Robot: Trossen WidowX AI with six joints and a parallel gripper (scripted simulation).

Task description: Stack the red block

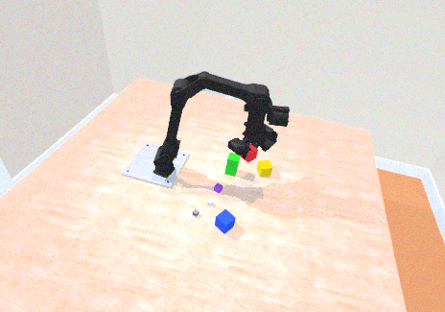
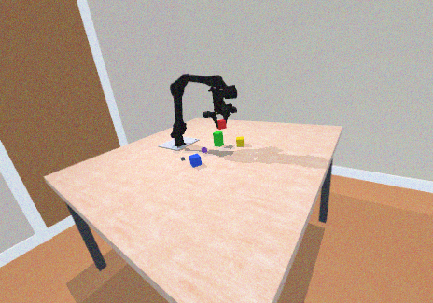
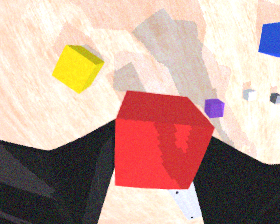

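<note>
Now: the small purple cube 70 mm behind my gripper tip, 100 mm to the right of it and 120 mm below it. Also, from my gripper tip: yellow block: 60 mm ahead, 90 mm to the left, 110 mm below; blue block: 20 mm ahead, 230 mm to the right, 110 mm below; red block: 20 mm above.
</note>
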